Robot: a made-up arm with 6 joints.
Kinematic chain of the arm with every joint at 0, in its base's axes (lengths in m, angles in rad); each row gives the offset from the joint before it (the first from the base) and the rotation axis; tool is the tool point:
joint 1: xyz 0 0 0.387 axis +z
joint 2: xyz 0 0 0 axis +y
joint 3: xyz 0 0 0.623 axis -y
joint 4: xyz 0 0 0 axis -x
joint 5: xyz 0.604 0 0 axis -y
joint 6: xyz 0 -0.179 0 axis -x
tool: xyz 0 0 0
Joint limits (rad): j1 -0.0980..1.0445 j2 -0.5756..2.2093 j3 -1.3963..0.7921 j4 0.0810..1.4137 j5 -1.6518..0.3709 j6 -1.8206..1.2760
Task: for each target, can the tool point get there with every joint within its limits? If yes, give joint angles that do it. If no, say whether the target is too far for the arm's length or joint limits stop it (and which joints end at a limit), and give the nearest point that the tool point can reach.
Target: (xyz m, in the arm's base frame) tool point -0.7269 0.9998 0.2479
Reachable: no: joint limits stop it (at a limit: joint 1, joint 4) | nearest point 0.2751 0.4177 0.2479 | short by 1.159 m
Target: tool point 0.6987 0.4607 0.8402
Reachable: yes | joints 0.7522 0.3685 -0.0221 0.6638 -1.0147 -0.8047
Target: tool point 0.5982 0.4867 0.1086
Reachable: yes | joints 0.7991 1.0607 -0.3969 1.0479 -1.1528 0.8295
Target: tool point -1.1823 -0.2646 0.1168
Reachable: no: joint limits stop it (at a limit: joint 1, joint 2) | nearest point -0.1259 -0.1290 0.0532 | short by 1.067 m
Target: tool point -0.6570 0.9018 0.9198
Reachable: no: joint limits stop it (at a limit: joint 1, joint 4) | nearest point 0.2501 0.3748 0.9198 | short by 1.049 m
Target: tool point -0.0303 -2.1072 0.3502
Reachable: no: too far | nearest point -0.0029 -0.1990 0.1530 | short by 1.919 m
